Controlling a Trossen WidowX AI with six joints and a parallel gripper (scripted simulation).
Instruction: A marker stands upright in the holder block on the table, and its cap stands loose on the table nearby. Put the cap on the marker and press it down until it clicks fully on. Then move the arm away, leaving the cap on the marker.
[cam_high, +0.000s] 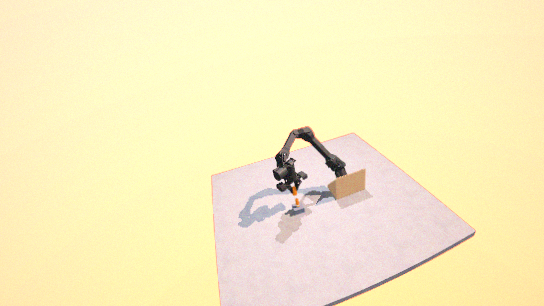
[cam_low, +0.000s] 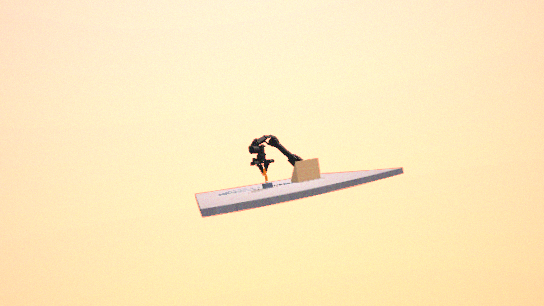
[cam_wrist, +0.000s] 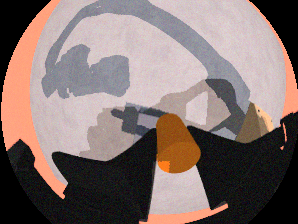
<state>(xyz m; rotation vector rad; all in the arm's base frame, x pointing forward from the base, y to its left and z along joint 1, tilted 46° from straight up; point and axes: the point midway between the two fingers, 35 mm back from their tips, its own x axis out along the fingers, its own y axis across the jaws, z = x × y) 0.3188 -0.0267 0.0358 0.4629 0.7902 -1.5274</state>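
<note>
Right now the holder block is 10 mm ahead of my gripper tip, 50 mm to the left of it and 90 mm below it. Also, from my gripper tip: orange cap 10 mm above.
</note>
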